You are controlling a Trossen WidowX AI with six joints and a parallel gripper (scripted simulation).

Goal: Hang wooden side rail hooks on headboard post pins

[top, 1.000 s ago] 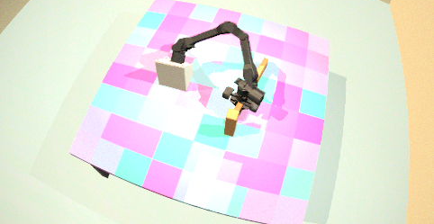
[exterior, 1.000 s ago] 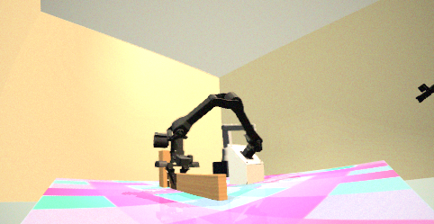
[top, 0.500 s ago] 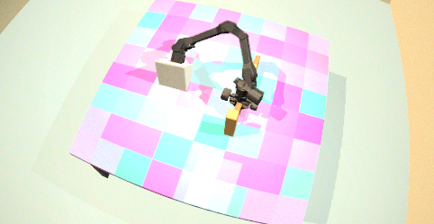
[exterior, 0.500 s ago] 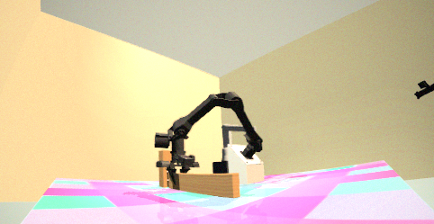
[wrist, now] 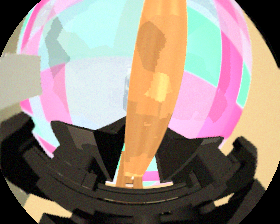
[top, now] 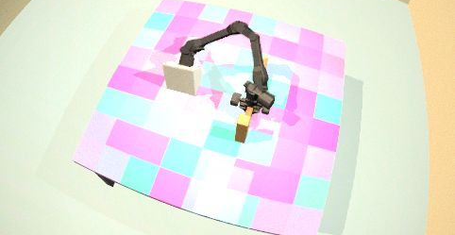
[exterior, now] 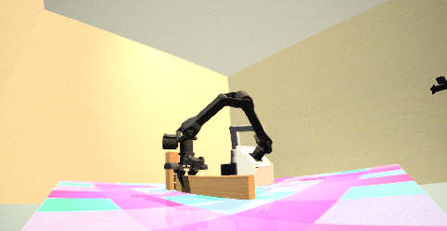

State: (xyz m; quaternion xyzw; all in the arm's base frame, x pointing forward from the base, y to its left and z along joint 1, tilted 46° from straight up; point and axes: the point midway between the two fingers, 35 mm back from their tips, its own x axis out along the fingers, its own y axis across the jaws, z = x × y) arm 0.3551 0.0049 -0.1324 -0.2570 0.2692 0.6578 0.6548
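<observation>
The headboard post is 10 mm behind my gripper tip, 130 mm to the right of it and 70 mm above it.
</observation>
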